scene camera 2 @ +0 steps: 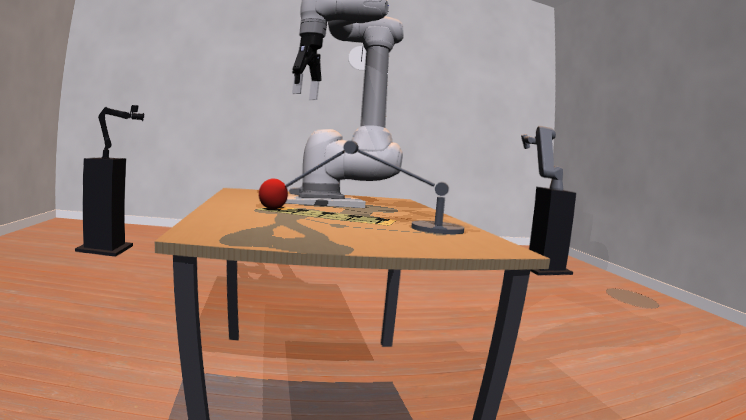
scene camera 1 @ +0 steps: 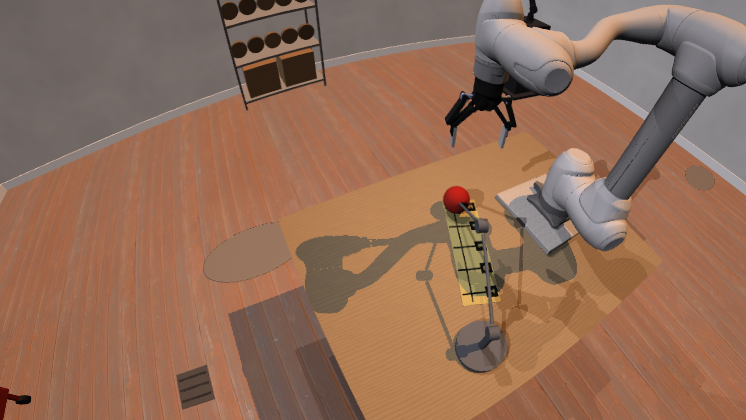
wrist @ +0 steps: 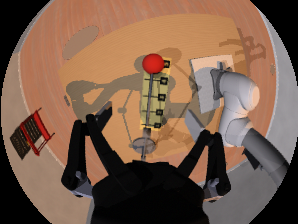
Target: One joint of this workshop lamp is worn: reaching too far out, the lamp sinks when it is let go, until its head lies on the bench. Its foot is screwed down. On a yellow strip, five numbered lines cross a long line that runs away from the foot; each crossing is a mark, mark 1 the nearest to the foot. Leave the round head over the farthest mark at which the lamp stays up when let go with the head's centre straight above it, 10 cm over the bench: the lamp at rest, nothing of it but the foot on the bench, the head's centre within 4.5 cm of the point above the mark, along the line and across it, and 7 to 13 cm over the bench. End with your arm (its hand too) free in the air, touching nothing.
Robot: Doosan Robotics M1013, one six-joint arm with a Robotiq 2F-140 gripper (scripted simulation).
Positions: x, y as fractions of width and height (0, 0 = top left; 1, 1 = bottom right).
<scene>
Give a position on a yellow strip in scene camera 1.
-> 0.63, 0.59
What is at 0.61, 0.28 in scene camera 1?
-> My gripper.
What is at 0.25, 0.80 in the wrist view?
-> My gripper.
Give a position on a round red lamp head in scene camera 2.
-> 0.37, 0.46
</scene>
